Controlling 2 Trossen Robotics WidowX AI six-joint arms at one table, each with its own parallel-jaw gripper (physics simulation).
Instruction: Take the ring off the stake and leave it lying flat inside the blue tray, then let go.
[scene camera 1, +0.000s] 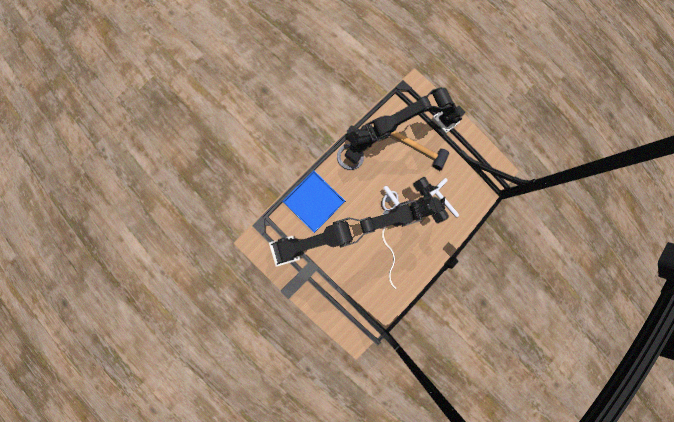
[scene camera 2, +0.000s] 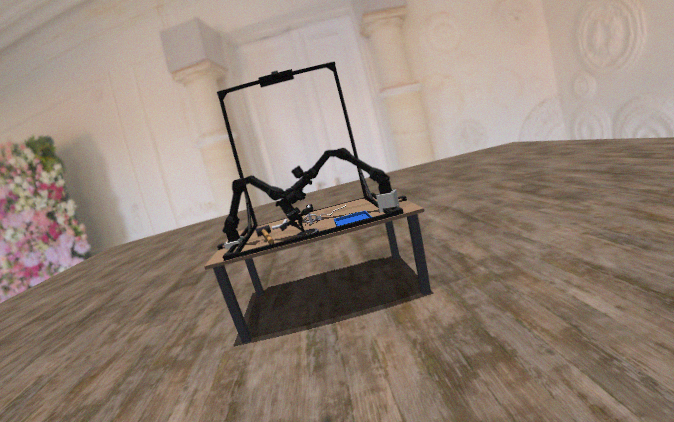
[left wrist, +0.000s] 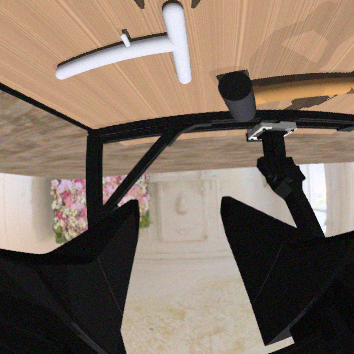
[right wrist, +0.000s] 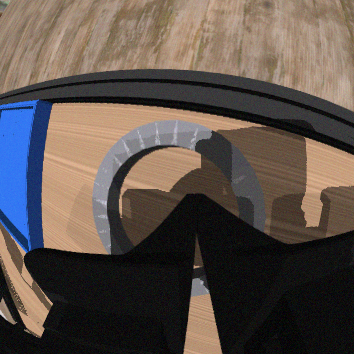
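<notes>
The grey ring lies on the table beside the black frame rail, outside the blue tray, which is empty. My right gripper is shut, with its tips over the ring's hole. A white peg, seemingly the stake, stands mid-table with a pale loop at its foot. My left gripper is half open and empty, in the air near the table's right side.
A hammer with a wooden handle and dark head lies behind. A white T-shaped piece lies under my left gripper. A white cord trails toward the front edge. A black frame rail runs just beyond the ring.
</notes>
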